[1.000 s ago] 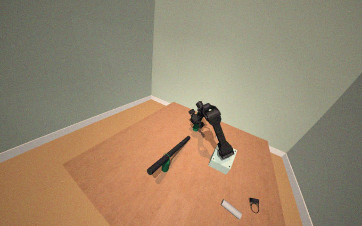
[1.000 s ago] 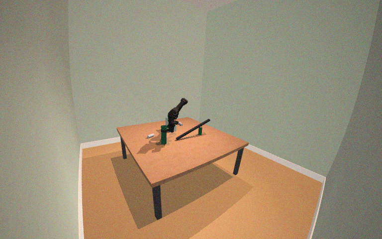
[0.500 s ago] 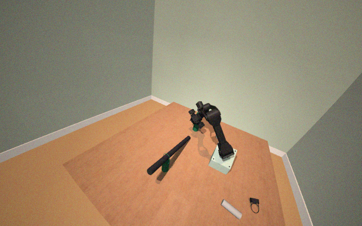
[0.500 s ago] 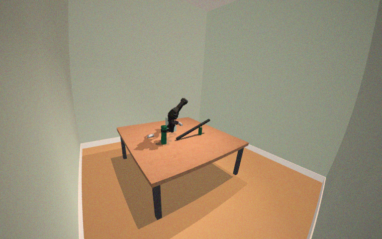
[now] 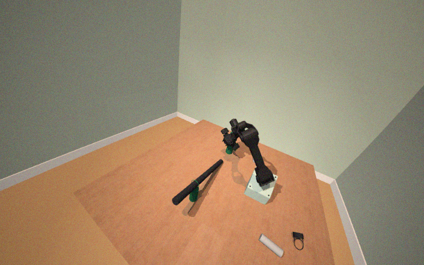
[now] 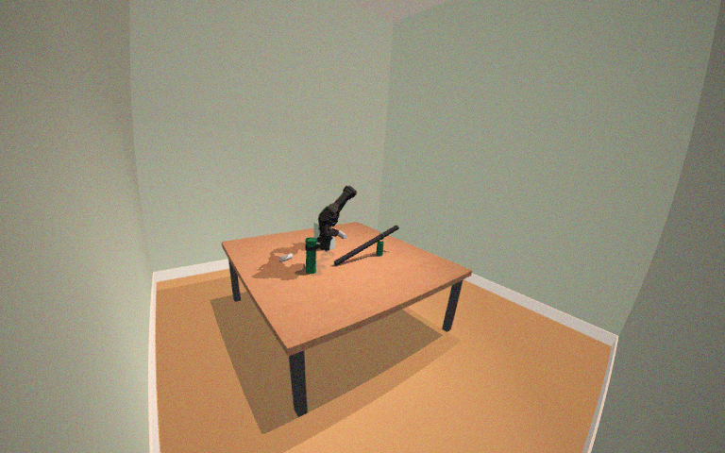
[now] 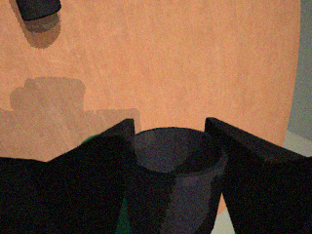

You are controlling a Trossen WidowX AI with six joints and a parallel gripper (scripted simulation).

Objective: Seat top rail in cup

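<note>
Right now my gripper tip is 30 mm below the dark rail-end cup, 20 mm to the left of it and 20 mm past it. Also, from my gripper tip: small green post (450 mm to the left, 20 mm below, 20 mm ahead).
</note>
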